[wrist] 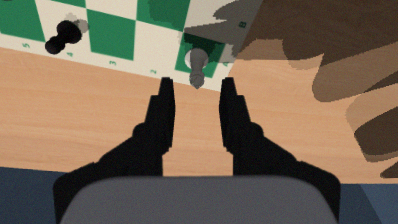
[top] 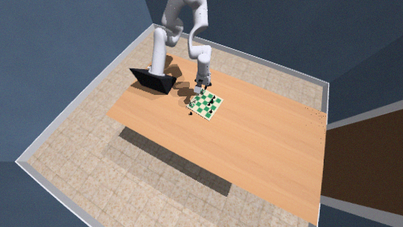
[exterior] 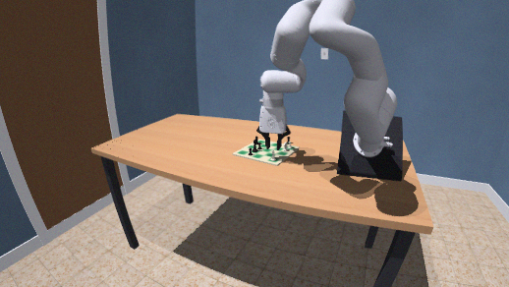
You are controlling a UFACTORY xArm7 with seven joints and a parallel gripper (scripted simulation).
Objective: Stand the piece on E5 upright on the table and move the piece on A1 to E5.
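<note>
Now: hand 50 mm above the white chess piece. Also, from my hand: chessboard: 60 mm ahead, 90 mm to the right, 70 mm below; black chess piece: 130 mm ahead, 150 mm to the right, 50 mm below; white piece: 20 mm behind, 110 mm to the right, 50 mm below.
</note>
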